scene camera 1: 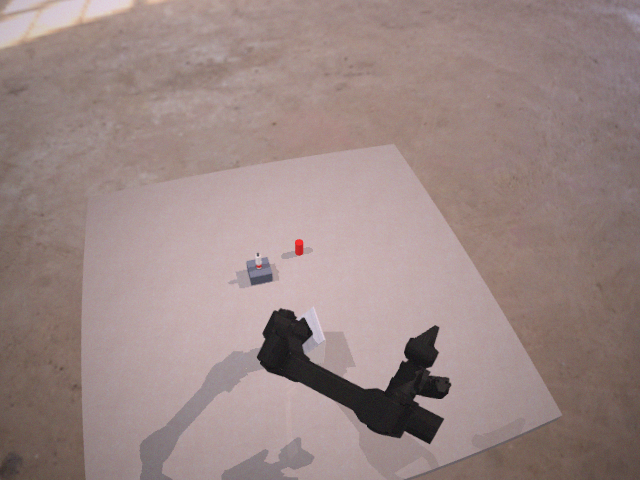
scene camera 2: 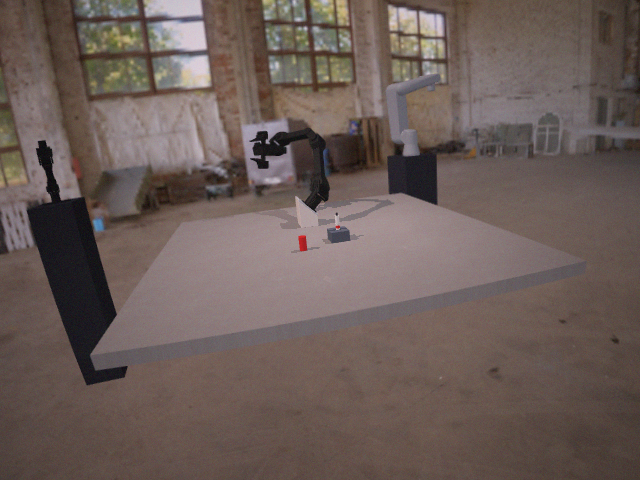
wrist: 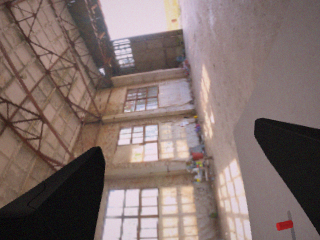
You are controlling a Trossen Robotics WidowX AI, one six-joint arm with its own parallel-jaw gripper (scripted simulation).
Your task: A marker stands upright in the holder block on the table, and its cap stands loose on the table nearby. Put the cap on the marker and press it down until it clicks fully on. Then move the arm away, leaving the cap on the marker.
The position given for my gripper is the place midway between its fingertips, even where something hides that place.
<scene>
My gripper (scene camera 1: 433,335) is open, holding nothing.
My gripper shows as well in the wrist view (wrist: 180,141).
</scene>
